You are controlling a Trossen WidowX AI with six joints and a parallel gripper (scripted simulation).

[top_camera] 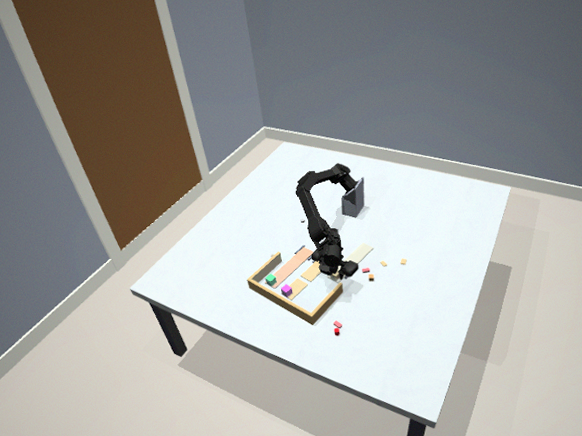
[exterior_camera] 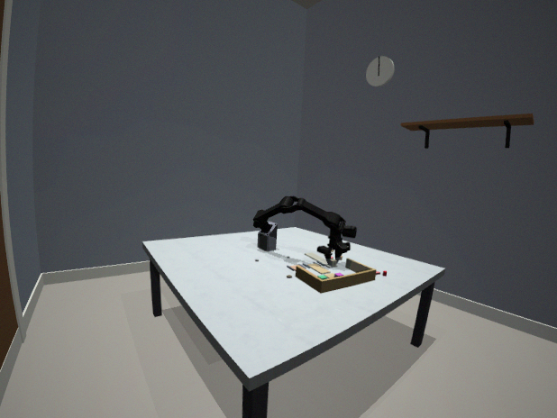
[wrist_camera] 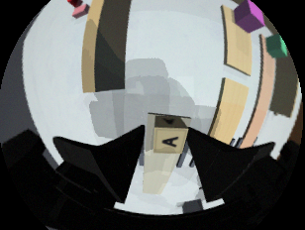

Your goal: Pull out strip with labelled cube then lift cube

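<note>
Right now the pale strip is 10 cm behind my gripper tip, 3 cm to the left of it and 1 cm below it. Also, from my gripper tip: orange block (4 cm behind, 13 cm to the left); then labelled cube (1 cm above).
</note>
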